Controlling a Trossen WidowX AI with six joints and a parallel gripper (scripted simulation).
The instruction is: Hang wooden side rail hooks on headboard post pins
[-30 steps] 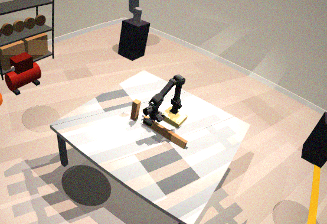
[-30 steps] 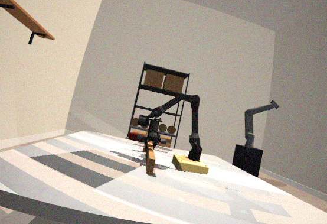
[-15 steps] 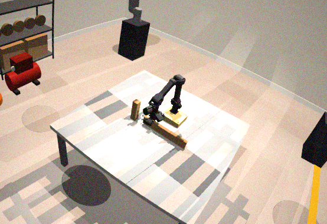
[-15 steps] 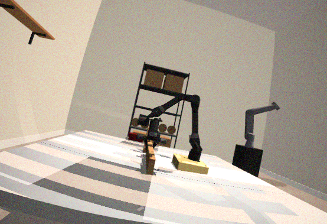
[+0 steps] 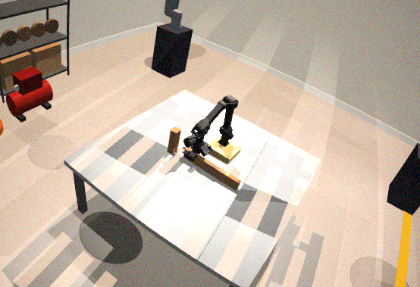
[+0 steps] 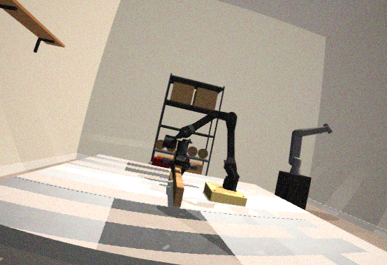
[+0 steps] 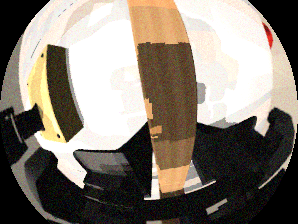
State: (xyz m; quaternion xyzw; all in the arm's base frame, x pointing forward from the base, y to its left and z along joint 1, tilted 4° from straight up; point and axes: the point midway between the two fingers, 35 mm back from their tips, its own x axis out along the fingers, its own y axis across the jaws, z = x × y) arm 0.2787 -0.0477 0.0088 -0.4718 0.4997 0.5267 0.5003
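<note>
Right now the wooden headboard post is 170 mm to the right of my gripper tip and 50 mm above it.
</note>
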